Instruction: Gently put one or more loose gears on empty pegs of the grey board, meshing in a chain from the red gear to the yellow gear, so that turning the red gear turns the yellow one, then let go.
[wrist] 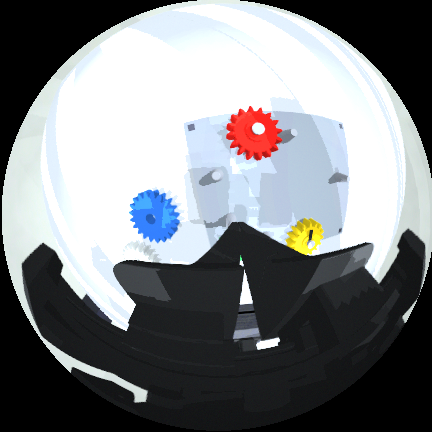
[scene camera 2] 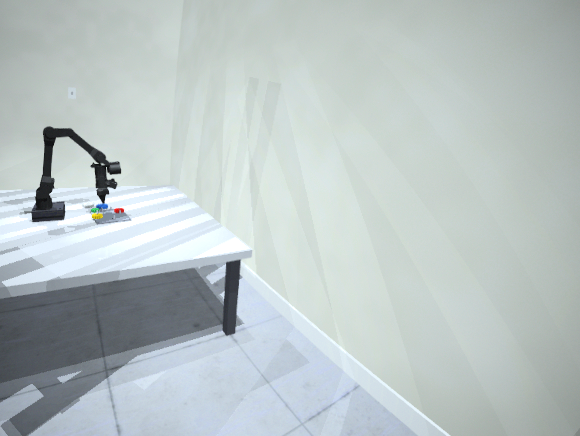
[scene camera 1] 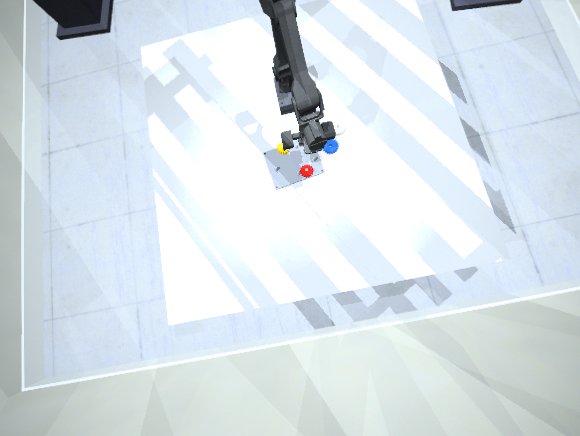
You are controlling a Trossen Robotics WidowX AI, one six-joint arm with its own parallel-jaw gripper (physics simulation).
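Pixels of known places: gripper, fingertip midpoint: (wrist: pixel 236 227) (scene camera 2: pixel 103 203); arm's base at its link origin: (wrist: pixel 242 340) (scene camera 2: pixel 44 207) (scene camera 1: pixel 286 85).
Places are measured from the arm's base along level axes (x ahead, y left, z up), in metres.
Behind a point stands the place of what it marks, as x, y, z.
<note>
The grey board (scene camera 1: pixel 285 170) @(0.347, -0.029, -0.048) (scene camera 2: pixel 114 219) (wrist: pixel 305 185) @(0.318, -0.014, -0.048) carries the red gear (scene camera 1: pixel 305 172) @(0.369, 0.052, -0.032) (scene camera 2: pixel 119 210) (wrist: pixel 245 137) @(0.351, 0.066, -0.033) and the yellow gear (scene camera 1: pixel 282 149) @(0.263, -0.035, -0.032) (scene camera 2: pixel 97 216) @(0.258, -0.053, -0.036) (wrist: pixel 301 234) @(0.263, -0.017, -0.033), far apart on their pegs. Bare pegs show between and beside them. My gripper (scene camera 2: pixel 103 201) @(0.279, 0.068, -0.003) (wrist: pixel 236 227) @(0.279, 0.068, -0.003) is shut and empty, pointing down above the gears. A sliver of the green gear (scene camera 2: pixel 95 210) @(0.237, 0.050, -0.036) (wrist: pixel 241 258) shows between the finger bodies in the wrist view; I cannot tell whether it sits on a peg. The blue gear (scene camera 1: pixel 331 146) @(0.258, 0.167, -0.055) (scene camera 2: pixel 102 206) @(0.265, 0.137, -0.040) (wrist: pixel 164 220) @(0.261, 0.142, -0.039) lies off the board.
The white gear (scene camera 1: pixel 340 128) @(0.191, 0.207, -0.039) (scene camera 2: pixel 89 206) @(0.190, 0.171, -0.049) (wrist: pixel 141 251) @(0.207, 0.184, -0.041) lies off the board near the blue gear. The arm's base (scene camera 2: pixel 48 212) @(0.029, -0.045, -0.011) stands on the white table (scene camera 2: pixel 200 240) @(0.729, -0.381, -0.056) behind the board. The arm hides part of the board's back edge in scene camera 1.
</note>
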